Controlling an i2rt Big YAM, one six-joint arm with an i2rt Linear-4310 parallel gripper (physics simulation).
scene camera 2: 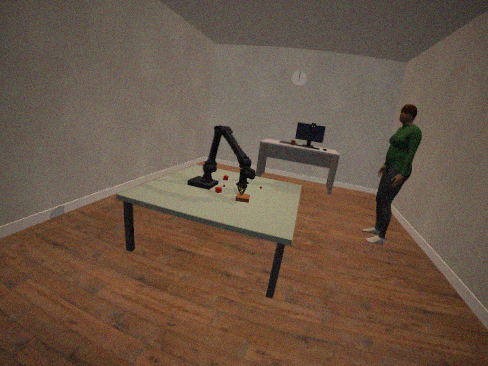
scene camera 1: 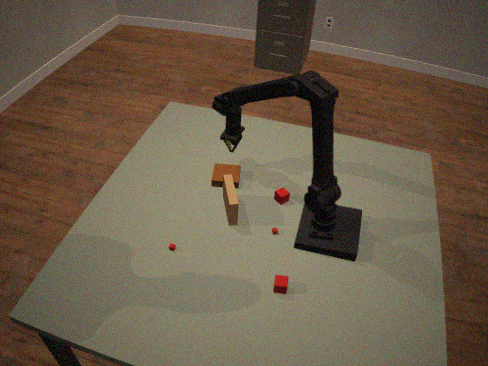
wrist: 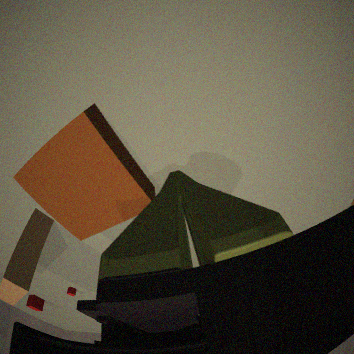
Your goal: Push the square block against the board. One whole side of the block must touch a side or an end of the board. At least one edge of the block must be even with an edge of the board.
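Places are measured from the arm's base along level axes (x left, y ahead, z down), in millimetres.
Where they show: gripper, fingertip midpoint: (scene camera 2: 241, 195) (scene camera 1: 231, 151) (wrist: 176, 179); arm's base, link origin: (scene camera 2: 206, 180) (scene camera 1: 322, 226).
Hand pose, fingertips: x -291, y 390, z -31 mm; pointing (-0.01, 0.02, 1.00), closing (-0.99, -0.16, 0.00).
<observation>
Things, the pixels of their top centre, and the offset from my fingertips. Level surfaces: height alone.
- square block, top centre: (wrist: 77, 191) (scene camera 1: 226, 172) (scene camera 2: 243, 196) dx +89, dy +0, dz +36 mm
- board, top centre: (wrist: 8, 294) (scene camera 1: 230, 188) dx +255, dy -52, dz -37 mm
- pale green table, surface height: dz +66 mm
The square block (scene camera 1: 226, 173) (scene camera 2: 243, 198) (wrist: 82, 175) is orange-brown and lies flat on the table. The board (scene camera 1: 231, 200) (wrist: 26, 252) is light wood and stands upright on a narrow side, its far end close to the block's front side. In scene view 1 the board hides part of that side, so I cannot tell if they touch. In scene view 2 the board is not clearly visible behind the gripper. My gripper (scene camera 1: 232, 150) (scene camera 2: 242, 193) (wrist: 176, 179) is shut and empty, pointing down above the table near the block's back side, away from the board.
Two larger red cubes (scene camera 1: 282, 195) (scene camera 1: 281, 284) and two tiny ones (scene camera 1: 275, 231) (scene camera 1: 172, 247) lie on the pale green table (scene camera 1: 150, 165). The arm's black base (scene camera 1: 350, 225) stands to the right. A person (scene camera 2: 397, 170) stands beyond the table.
</observation>
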